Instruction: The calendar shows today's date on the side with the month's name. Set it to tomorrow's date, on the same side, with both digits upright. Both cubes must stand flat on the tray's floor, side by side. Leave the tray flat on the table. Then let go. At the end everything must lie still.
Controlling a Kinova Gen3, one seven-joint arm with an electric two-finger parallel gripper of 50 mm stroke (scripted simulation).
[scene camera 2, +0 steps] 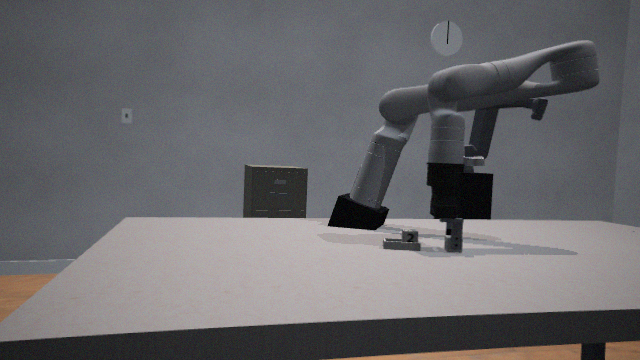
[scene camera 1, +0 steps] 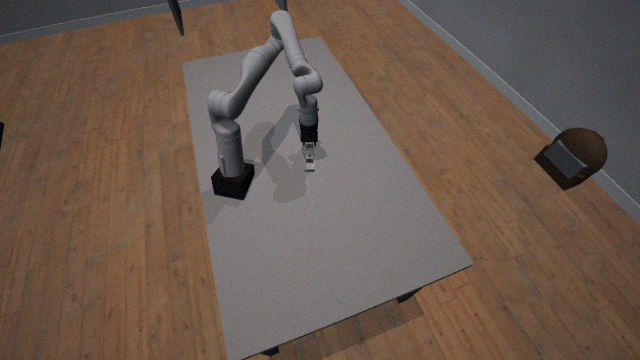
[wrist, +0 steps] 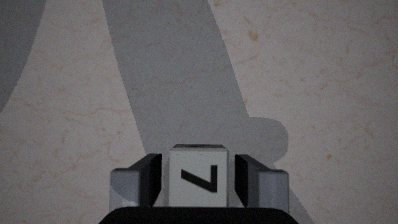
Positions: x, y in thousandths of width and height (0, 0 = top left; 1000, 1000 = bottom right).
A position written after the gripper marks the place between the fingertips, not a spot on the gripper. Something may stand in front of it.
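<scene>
You'd see the gripper (scene camera 2: 709, 685) here, and the wrist view (wrist: 499, 770) has that gripper as well. There's a cube (wrist: 499, 775) too.
</scene>
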